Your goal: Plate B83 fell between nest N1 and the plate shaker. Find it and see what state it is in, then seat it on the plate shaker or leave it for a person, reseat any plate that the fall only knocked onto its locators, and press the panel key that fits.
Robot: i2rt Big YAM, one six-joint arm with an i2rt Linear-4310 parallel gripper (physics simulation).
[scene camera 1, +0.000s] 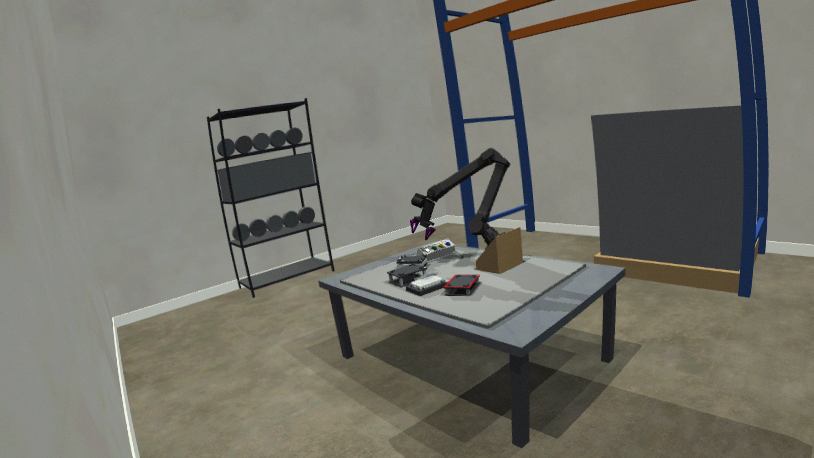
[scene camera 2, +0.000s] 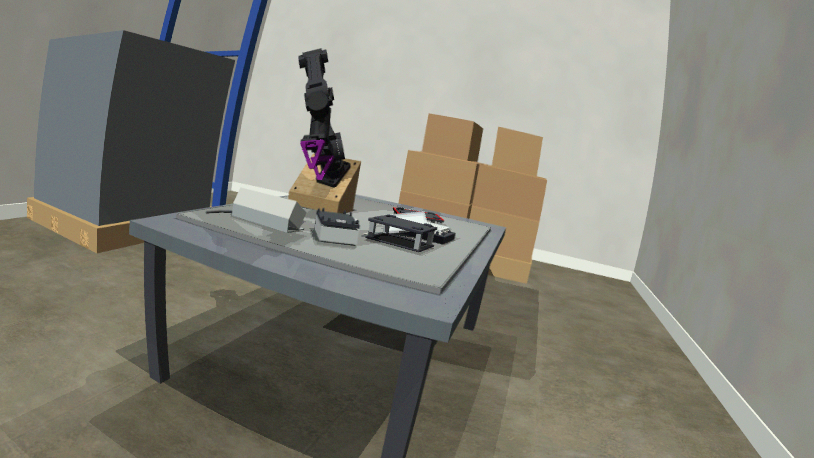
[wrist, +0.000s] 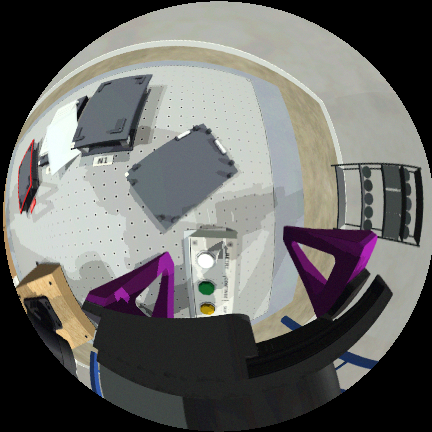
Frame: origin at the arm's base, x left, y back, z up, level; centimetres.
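Where they show: gripper, fingertip midpoint: (scene camera 1: 419, 236) (scene camera 2: 315, 174) (wrist: 227, 246); arm's base at its link origin: (scene camera 1: 496, 243) (scene camera 2: 333, 173).
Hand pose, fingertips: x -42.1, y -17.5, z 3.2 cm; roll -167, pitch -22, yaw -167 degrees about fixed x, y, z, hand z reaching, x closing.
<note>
Each offset is from my fingertips to the top centre of the thing. "spot": to the spot under its first point.
My gripper (scene camera 1: 420, 233) (scene camera 2: 316, 172) (wrist: 227, 246) is open and empty, above the button panel {dx -3.2, dy +12.7, dz -7.4 cm} (scene camera 1: 437, 250) (scene camera 2: 264, 210) (wrist: 212, 272). The panel's white, green and yellow keys show in the wrist view; a blue one shows in scene camera 1. The plate shaker {spot: dx +2.2, dy -9.2, dz -10.3 cm} (scene camera 1: 410, 259) (scene camera 2: 336, 219) (wrist: 182, 175) has a bare dark top with corner posts. Nest N1 {dx +16.3, dy -21.5, dz -9.5 cm} (scene camera 1: 407, 271) (scene camera 2: 403, 223) (wrist: 112, 112) is a dark two-level stand with a bare top; its label {spot: dx +16.3, dy -11.7, dz -15.6 cm} (wrist: 103, 160) lies beside it. No plate shows on the board between them. A white plate (scene camera 1: 427, 283) (wrist: 62, 135) sits on a dark base, looking tilted in the wrist view. No plate name is readable.
A red-edged dark stand (scene camera 1: 462, 281) (wrist: 27, 177) is beyond the white plate. The arm's wooden base block (scene camera 1: 500, 251) (scene camera 2: 325, 190) (wrist: 57, 300) stands on the perforated board. A shelf rack (scene camera 1: 229, 200), a blue-framed rack (scene camera 1: 453, 96) and cardboard boxes (scene camera 2: 438, 176) stand off the table.
</note>
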